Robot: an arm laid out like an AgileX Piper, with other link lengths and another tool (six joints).
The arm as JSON. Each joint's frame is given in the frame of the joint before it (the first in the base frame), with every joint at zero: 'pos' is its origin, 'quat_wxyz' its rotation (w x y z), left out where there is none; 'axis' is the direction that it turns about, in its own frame. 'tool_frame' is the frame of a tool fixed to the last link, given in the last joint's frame.
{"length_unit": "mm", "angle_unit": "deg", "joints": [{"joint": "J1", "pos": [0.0, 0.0, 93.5], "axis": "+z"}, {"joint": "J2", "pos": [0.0, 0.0, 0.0], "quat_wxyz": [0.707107, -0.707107, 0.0, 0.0], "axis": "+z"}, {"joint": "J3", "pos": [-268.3, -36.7, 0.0], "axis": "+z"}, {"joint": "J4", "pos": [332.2, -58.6, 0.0], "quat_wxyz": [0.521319, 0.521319, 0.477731, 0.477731], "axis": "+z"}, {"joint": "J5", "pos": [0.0, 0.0, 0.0], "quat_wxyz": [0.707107, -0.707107, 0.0, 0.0], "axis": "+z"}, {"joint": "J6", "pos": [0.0, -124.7, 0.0], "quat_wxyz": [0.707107, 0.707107, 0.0, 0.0], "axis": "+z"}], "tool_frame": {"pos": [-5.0, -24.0, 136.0], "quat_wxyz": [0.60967, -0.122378, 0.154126, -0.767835]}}
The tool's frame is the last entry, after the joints.
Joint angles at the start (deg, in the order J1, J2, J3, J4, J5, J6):
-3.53, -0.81, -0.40, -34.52, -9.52, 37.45
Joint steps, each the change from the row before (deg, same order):
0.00, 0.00, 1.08, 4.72, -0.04, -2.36
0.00, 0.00, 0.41, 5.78, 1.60, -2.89
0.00, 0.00, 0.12, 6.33, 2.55, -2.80
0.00, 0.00, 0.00, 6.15, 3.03, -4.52
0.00, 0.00, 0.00, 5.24, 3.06, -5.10
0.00, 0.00, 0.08, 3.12, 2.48, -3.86
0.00, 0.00, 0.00, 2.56, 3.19, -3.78
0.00, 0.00, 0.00, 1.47, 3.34, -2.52
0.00, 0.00, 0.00, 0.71, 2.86, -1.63
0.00, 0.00, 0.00, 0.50, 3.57, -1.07
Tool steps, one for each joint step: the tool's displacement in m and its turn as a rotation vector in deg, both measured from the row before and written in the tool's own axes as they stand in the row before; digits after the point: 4 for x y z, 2 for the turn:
0.0012, 0.0100, 0.0035, -0.72, -0.42, 2.41
0.0055, 0.0105, 0.0034, -1.59, 0.14, 3.15
0.0062, 0.0123, 0.0041, -2.32, 0.01, 3.79
0.0050, 0.0129, 0.0044, -2.83, 0.43, 1.93
0.0026, 0.0129, 0.0047, -3.00, 0.47, 0.35
0.0005, 0.0110, 0.0043, -2.56, 0.38, -0.64
-0.0006, 0.0131, 0.0051, -3.19, 0.33, -1.19
-0.0014, 0.0137, 0.0054, -3.33, 0.10, -1.11
-0.0015, 0.0116, 0.0047, -2.84, 0.04, -1.00
-0.0021, 0.0148, 0.0058, -3.54, -0.21, -0.72

